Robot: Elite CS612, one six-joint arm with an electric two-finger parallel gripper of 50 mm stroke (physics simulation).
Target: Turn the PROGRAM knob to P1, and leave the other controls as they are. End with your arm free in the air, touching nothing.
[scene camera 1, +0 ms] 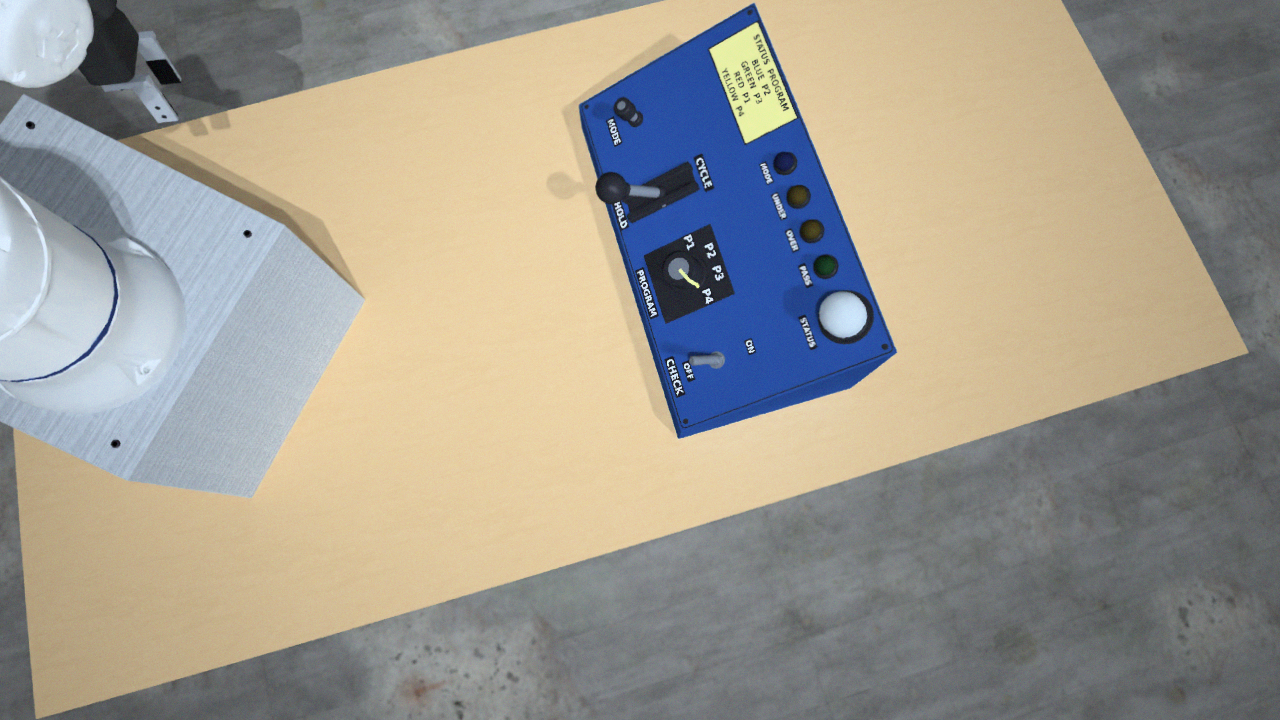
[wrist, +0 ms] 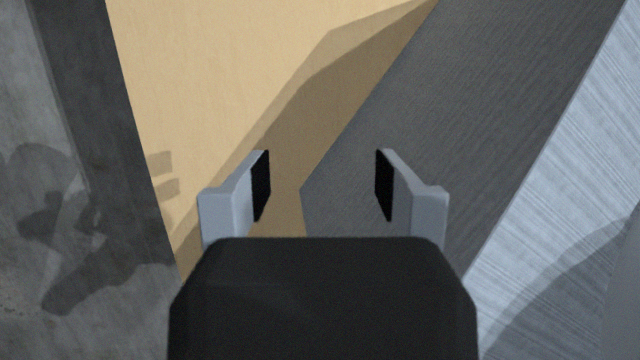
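Pixels of known places: gripper, fingertip midpoint: (scene camera 1: 169,100) (wrist: 322,171); arm's base, origin of the base link: (scene camera 1: 87,322).
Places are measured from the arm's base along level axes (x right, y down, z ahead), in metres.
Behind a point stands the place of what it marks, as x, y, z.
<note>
The PROGRAM knob (scene camera 1: 680,269) @[0.001, 0.148, 0.634] sits on a black square plate (scene camera 1: 666,307) @[0.031, 0.195, 0.612] on the blue control box (scene camera 1: 760,376) @[0.152, 0.158, 0.703]. Its yellow pointer line points toward the P4 label. The knob does not show in the wrist view. My gripper (scene camera 1: 168,87) @[-0.264, 0.013, 0.080] (wrist: 322,171) @[-0.264, 0.013, 0.080] is open with nothing between its fingers. It hangs in the air at the upper left in the scene view, beside the metal base block and far from the control box.
The CYCLE/HOLD lever (scene camera 1: 614,188) @[-0.105, 0.110, 0.570] leans to HOLD. The CHECK toggle (scene camera 1: 707,360) @[0.121, 0.154, 0.644] leans to OFF. The MODE control (scene camera 1: 628,111) @[-0.229, 0.138, 0.611] is near the upper left corner. The STATUS lamp (scene camera 1: 844,315) @[0.122, 0.060, 0.789] is white. The metal base block (scene camera 1: 259,358) @[0.029, 0.119, 0.119] (wrist: 425,125) @[-0.172, 0.108, 0.078] stands on the table (scene camera 1: 447,429) @[0.122, 0.272, 0.293] (wrist: 200,75) @[-0.367, 0.272, 0.099].
</note>
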